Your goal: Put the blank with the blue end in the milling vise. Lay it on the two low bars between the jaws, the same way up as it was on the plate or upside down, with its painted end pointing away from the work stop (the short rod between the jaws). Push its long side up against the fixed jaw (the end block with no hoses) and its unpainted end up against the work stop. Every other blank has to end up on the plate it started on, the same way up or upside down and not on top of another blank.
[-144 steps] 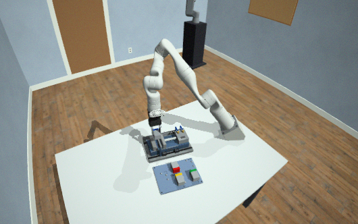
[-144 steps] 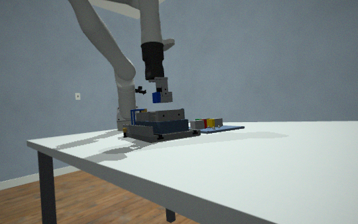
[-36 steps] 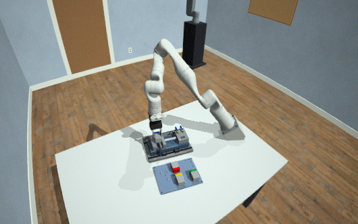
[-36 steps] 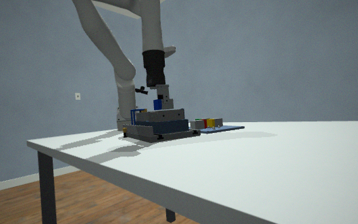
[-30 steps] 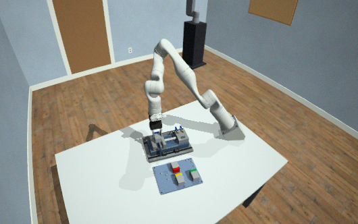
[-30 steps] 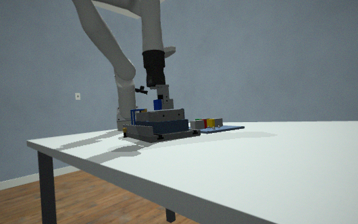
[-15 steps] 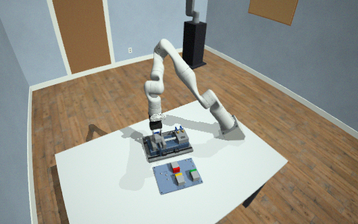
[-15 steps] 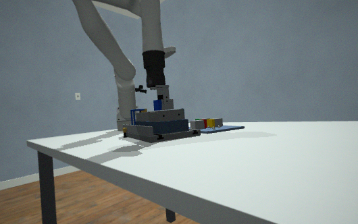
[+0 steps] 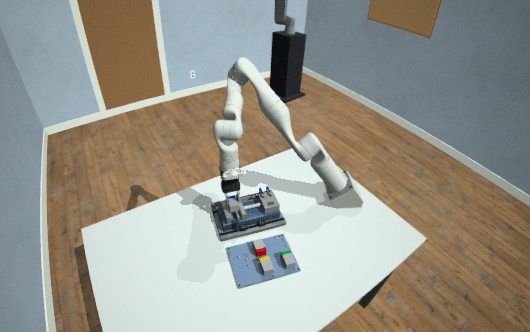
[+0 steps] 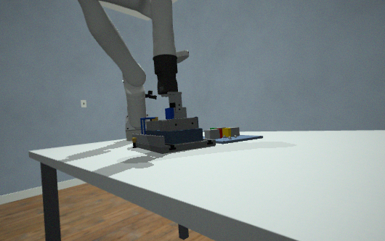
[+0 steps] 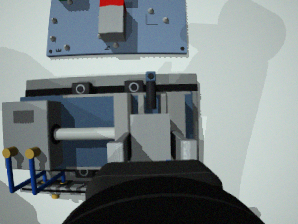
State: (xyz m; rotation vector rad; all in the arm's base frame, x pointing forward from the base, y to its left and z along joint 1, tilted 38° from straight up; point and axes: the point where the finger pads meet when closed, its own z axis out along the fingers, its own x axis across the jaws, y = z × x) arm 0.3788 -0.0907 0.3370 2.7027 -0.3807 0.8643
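Right now my hand is 2 cm above the blue-ended blank. From my hand the other things lie so: red-ended blank: 20 cm to the left, 11 cm below, 2 cm ahead; then blue plate: 24 cm to the left, 13 cm below, 4 cm ahead; then milling vise: 9 cm below, 6 cm behind, 3 cm to the left.
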